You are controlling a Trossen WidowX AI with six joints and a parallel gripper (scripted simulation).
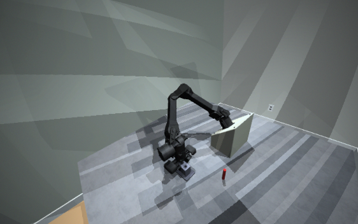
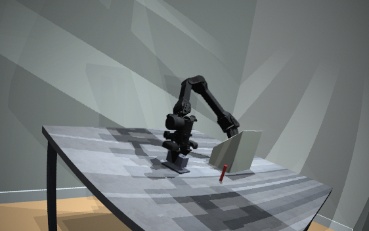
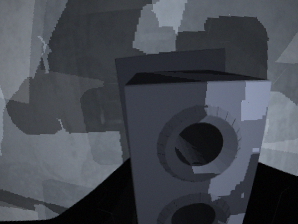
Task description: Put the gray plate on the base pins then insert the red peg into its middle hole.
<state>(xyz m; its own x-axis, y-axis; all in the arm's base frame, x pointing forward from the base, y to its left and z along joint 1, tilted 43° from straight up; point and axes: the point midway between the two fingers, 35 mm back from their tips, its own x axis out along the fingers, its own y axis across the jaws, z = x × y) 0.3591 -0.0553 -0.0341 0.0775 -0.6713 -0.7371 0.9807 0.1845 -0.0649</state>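
Now: the gray plate 30 mm above my gripper tip. From my gripper tip the other things lie so: base (20 mm below); red peg (140 mm behind, 170 mm to the left, 10 mm above).
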